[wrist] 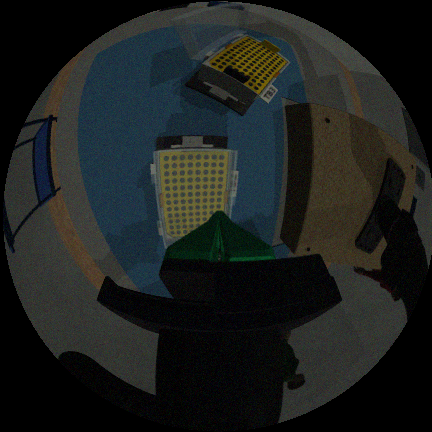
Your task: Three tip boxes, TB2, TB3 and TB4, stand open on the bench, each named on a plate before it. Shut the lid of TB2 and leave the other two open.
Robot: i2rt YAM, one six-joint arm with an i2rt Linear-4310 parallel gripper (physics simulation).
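Pixels of known places: gripper, fingertip midpoint: (pixel 218 216); arm's base, link origin: (pixel 383 209).
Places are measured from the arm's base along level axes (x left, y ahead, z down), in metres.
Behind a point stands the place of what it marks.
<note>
A tip box (pixel 194 190) {x 0.052, y 0.316, z 0.116 m} with a pale yellow, many-holed rack is in the middle of the view. A clear cover seems to lie flat over the rack, so its lid looks shut. A small white plate (pixel 235 183) {x 0.061, y 0.241, z 0.191 m} at its right side is too edge-on to read. The box TB3 (pixel 250 60) {x -0.142, y 0.270, z 0.136 m} stands farther off at the top, turned at an angle, its rack bright yellow with a dark patch; its name plate (pixel 270 93) {x -0.122, y 0.204, z 0.191 m} is readable. My gripper (pixel 218 216) {x 0.063, y 0.296, z 0.081 m} is shut and empty, its green fingertips over the near part of the middle box; contact cannot be told. No third box shows.
A large brown box (pixel 335 185) {x 0.010, y 0.101, z 0.095 m} with a dark handle (pixel 382 205) {x -0.005, y 0.039, z 0.001 m} stands close on the right. A blue mat (pixel 120 110) {x -0.058, y 0.443, z 0.193 m} lies under the tip boxes. A blue panel in a dark frame (pixel 43 160) is at the far left. A dark shape (pixel 407 255) is at the right edge.
</note>
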